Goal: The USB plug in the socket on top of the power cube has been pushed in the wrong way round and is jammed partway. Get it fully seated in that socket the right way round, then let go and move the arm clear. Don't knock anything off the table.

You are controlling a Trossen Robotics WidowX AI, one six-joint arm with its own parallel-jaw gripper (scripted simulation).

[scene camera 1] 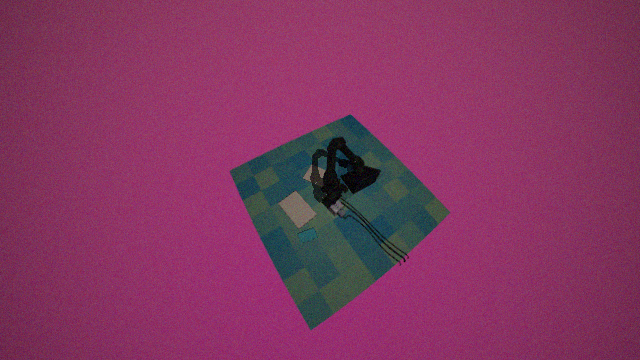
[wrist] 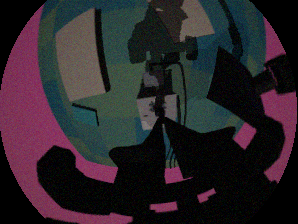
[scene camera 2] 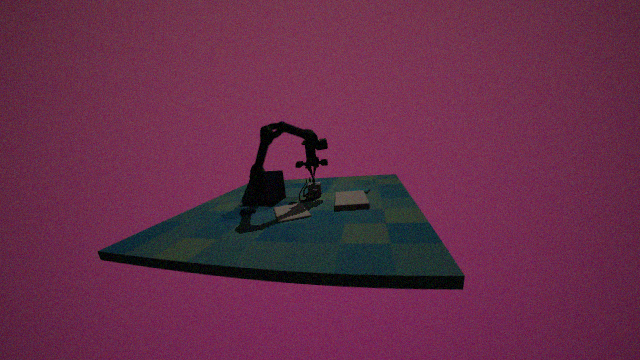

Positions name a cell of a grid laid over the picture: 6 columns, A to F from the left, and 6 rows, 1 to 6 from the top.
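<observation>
My gripper (wrist: D4) visible. Power cube (wrist: C4) too.
</observation>
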